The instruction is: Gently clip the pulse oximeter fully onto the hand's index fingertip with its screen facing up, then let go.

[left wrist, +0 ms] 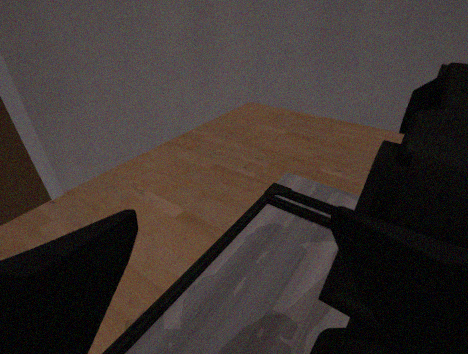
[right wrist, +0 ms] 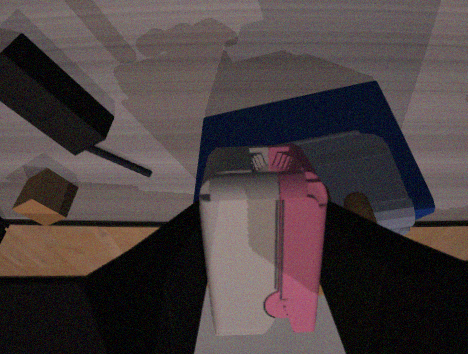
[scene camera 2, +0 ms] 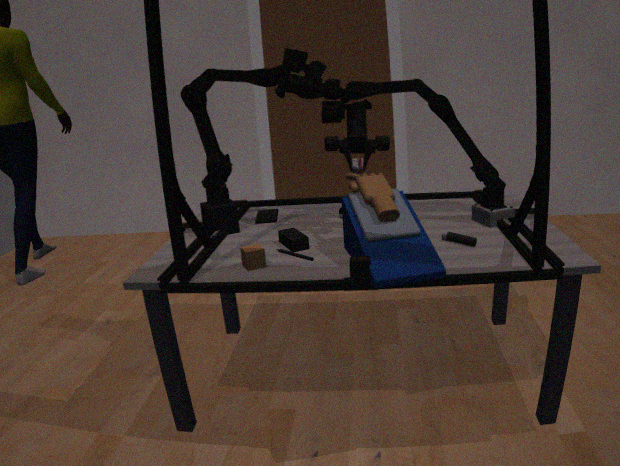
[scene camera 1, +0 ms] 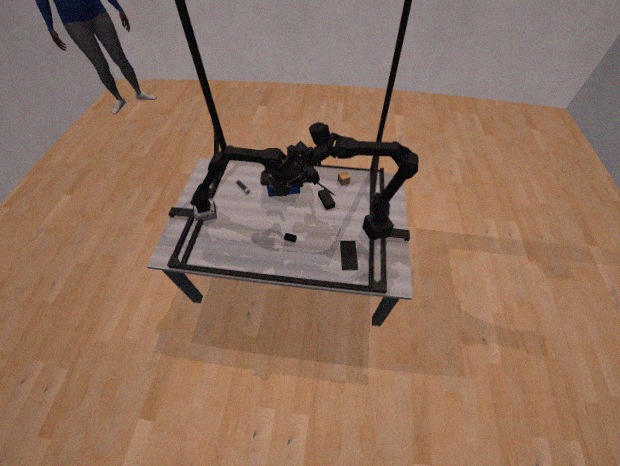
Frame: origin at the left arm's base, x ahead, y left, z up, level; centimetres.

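Seen in the pictures: left gripper, fingertip midpoint: [left wrist: 235, 218] [scene camera 2: 340, 93] [scene camera 1: 283, 176]; right gripper, fingertip midpoint: [right wrist: 257, 208] [scene camera 2: 357, 171]; left arm's base, origin of the base link: [scene camera 2: 217, 203] [scene camera 1: 379, 220]; right arm's base, origin of the base link: [scene camera 2: 493, 206] [scene camera 1: 203, 207].
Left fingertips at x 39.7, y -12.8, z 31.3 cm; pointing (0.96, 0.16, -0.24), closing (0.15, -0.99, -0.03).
Offsets run from my left fingertips to a thing's middle.
The pulse oximeter {dy -16.4, dx -4.3, dz -20.5 cm} [scene camera 2: 357, 162] [right wrist: 242, 250] is white on one side and pink on the other; its screen cannot be made out. My right gripper [scene camera 2: 357, 166] [right wrist: 257, 208] is shut on it, fingers pointing down, close above the hand's finger side in scene camera 2; any gap is unclear. The tan hand [scene camera 2: 379, 192] [right wrist: 357, 202] lies on a grey pad [scene camera 2: 390, 231] [right wrist: 355, 165] on a blue wedge {dy -36.4, dx -8.2, dz -33.6 cm} [scene camera 2: 400, 260] [right wrist: 300, 115]. The oximeter and gripper hide most of the hand in the right wrist view. My left gripper [left wrist: 235, 218] is open and empty, high beside the right arm.
The two arms crowd together above the wedge. A black box {dy -14.4, dx -24.9, dz -39.1 cm} [scene camera 1: 326, 199] [scene camera 2: 293, 239] [right wrist: 55, 95], a thin pen {dy -22.3, dx -28.1, dz -40.3 cm} [scene camera 2: 295, 254] [right wrist: 120, 161], a wooden cube {dy -23.8, dx -39.6, dz -38.3 cm} [scene camera 1: 343, 178] [scene camera 2: 253, 257] [right wrist: 46, 195], a dark cylinder {dy -40.1, dx +13.7, dz -39.5 cm} [scene camera 1: 243, 186] [scene camera 2: 460, 239] and a flat dark slab {dy +19.6, dx -21.6, dz -40.4 cm} [scene camera 1: 348, 255] [scene camera 2: 266, 215] lie around.
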